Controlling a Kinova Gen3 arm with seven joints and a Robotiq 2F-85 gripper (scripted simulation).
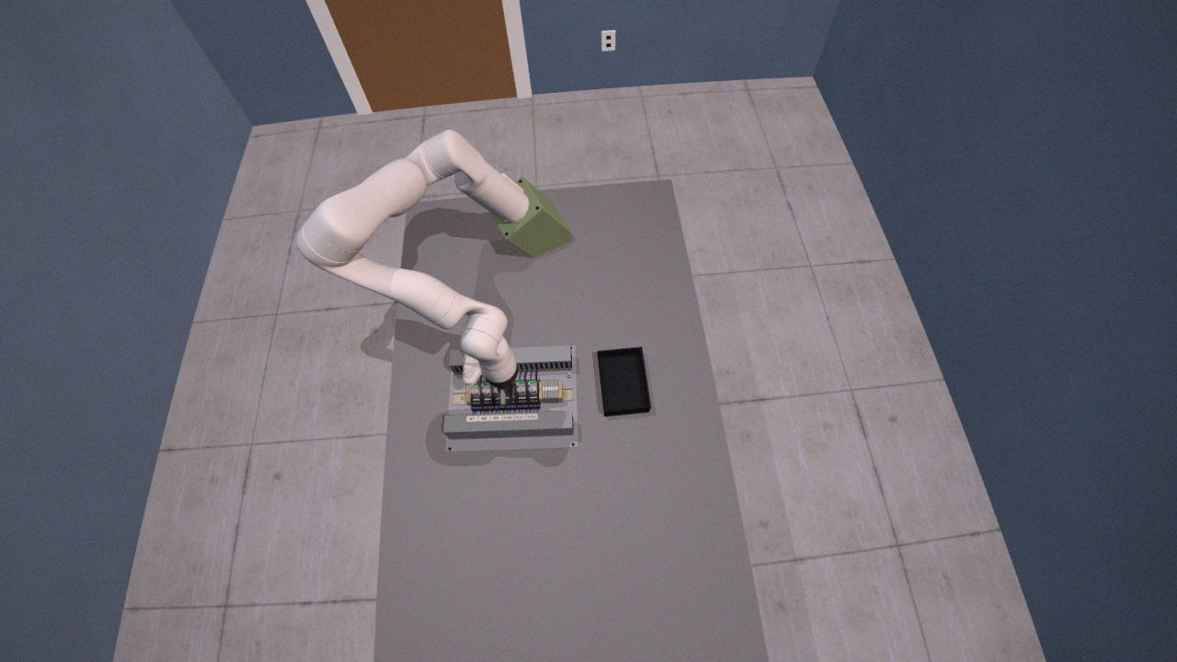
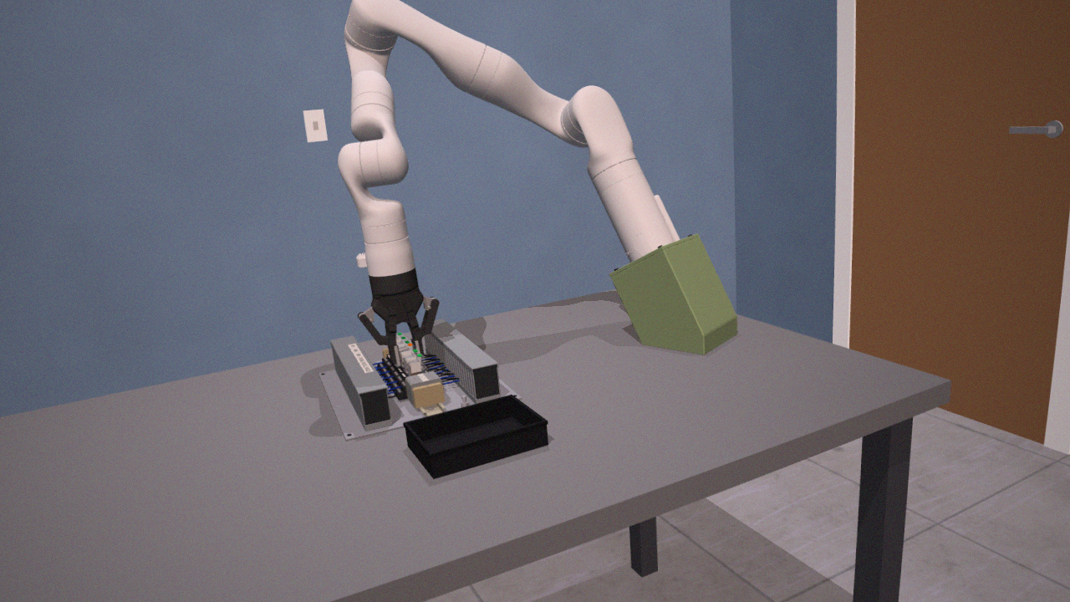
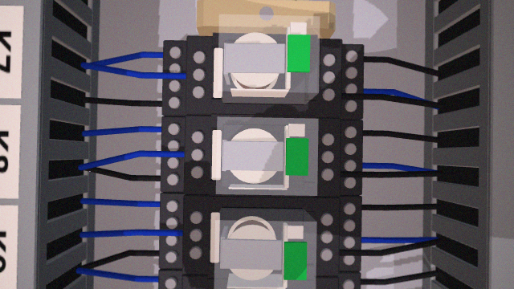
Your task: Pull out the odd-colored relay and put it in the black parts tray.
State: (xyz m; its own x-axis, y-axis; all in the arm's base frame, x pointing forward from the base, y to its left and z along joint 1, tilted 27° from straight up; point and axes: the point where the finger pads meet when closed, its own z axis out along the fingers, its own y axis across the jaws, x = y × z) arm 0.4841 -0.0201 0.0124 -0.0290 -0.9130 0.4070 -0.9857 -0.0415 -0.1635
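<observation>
Right now the relay is 10 mm below my hand. Also, from my hand: black parts tray 20 mm behind, 280 mm to the left, 40 mm below; relay panel 30 mm below.
</observation>
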